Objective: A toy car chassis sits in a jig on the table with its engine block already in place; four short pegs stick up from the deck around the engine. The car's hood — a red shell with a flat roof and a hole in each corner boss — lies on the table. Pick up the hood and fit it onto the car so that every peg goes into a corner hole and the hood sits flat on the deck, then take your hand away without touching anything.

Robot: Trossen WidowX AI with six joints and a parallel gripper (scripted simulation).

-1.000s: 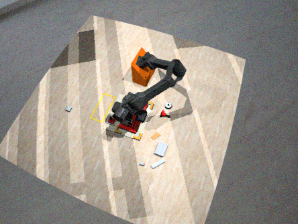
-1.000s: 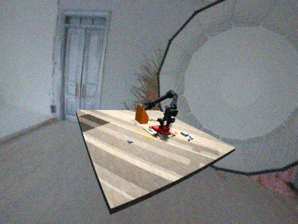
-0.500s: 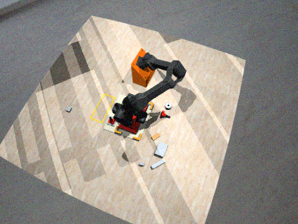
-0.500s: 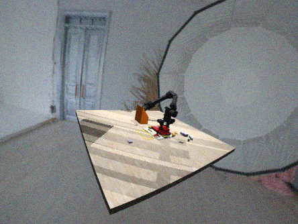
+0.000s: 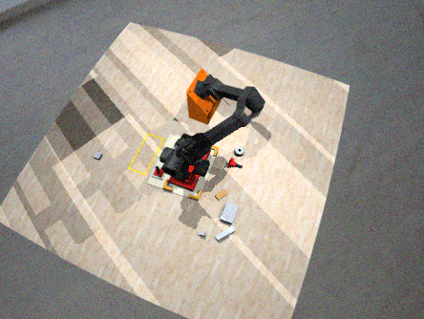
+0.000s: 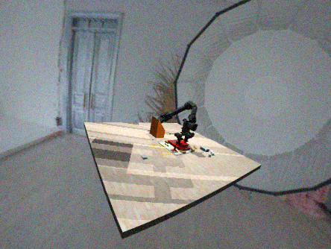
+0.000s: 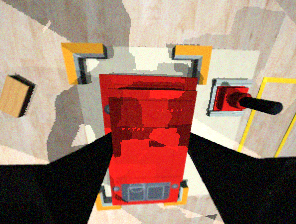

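The grey engine block lies 1 cm to the left of my gripper tip and 2 cm below it. The rest, counted from my gripper tip: wheel: 17 cm behind, 18 cm to the left, 4 cm below; red hood: 1 cm above; tan piece: 4 cm ahead, 16 cm to the left, 4 cm below.
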